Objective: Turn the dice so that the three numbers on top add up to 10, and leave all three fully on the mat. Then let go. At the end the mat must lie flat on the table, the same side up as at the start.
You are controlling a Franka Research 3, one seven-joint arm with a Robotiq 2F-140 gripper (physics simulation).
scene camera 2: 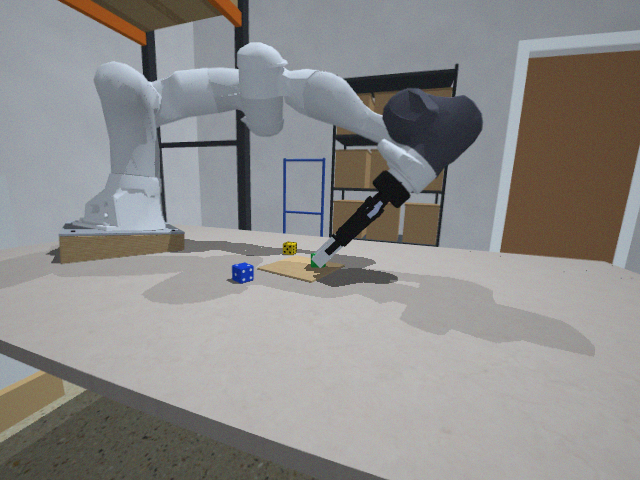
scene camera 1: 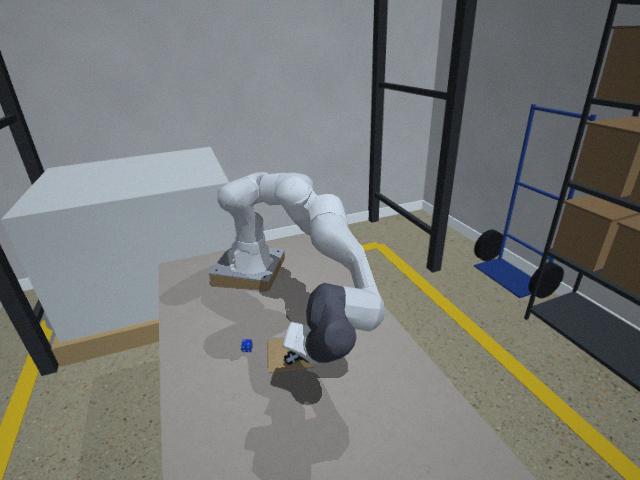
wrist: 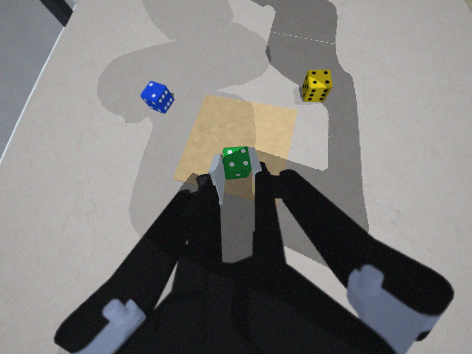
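Observation:
My gripper (scene camera 1: 293, 357) (scene camera 2: 320, 259) (wrist: 236, 161) reaches down at a slant and is shut on the green die (scene camera 2: 314, 260) (wrist: 236, 169). The die is at the mat, touching it or just above; I cannot tell which. Its face towards the wrist camera shows four pips. The thin tan mat (scene camera 1: 275, 356) (scene camera 2: 281, 269) (wrist: 200, 135) lies flat. The blue die (scene camera 1: 246, 345) (scene camera 2: 242, 272) (wrist: 157, 97) sits on the table beside the mat, two on top. The yellow die (scene camera 2: 289, 248) (wrist: 317, 86) sits off the mat's other side, four on top; the arm hides it in scene camera 1.
The robot's base block (scene camera 1: 240, 281) (scene camera 2: 121, 249) stands at the back of the table (scene camera 1: 206, 413) (scene camera 2: 258, 351). A large pale box (scene camera 1: 113, 248) stands to the left of the table in scene camera 1. Arm shadows cross the mat and table.

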